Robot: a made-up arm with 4 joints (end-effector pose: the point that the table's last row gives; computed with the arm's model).
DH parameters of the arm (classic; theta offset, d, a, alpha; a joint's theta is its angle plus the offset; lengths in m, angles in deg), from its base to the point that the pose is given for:
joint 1: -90 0.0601 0.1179 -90
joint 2: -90 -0.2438 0.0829 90
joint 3: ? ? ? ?
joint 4: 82.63 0 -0.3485 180
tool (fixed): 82.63 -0.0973 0 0
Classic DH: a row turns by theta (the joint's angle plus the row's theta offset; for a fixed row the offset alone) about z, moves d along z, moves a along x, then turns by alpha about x.
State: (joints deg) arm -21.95 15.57 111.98 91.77
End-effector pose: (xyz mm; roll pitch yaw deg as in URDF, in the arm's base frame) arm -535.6 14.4 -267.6 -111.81 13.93 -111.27
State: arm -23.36 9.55 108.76 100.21
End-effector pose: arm -548.0 -56.2 -281.9 -108.49 -0.13 -110.09
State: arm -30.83 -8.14 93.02 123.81
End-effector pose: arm -569.9 -247.0 -213.7 -94.02 -41.89 -118.57
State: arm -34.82 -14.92 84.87 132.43
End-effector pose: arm -578.8 -296.2 -141.1 -80.85 -57.07 -131.19
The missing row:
joint 3: 90 -0.1884 0.1023 -90
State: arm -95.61 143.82 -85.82 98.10
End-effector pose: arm -260.0 140.0 -477.8 -93.82 28.10 -4.94
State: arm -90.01 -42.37 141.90 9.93
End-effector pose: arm 58.7 396.6 16.5 -128.06 19.44 124.70
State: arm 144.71 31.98 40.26 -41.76
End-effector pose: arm 434.0 -130.7 176.8 49.58 3.22 -160.05
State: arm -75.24 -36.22 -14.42 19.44
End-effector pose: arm 10.6 54.4 -3.9 -32.11 -22.71 -83.33
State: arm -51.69 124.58 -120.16 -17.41
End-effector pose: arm -295.6 -58.0 112.2 73.00 12.82 -171.14
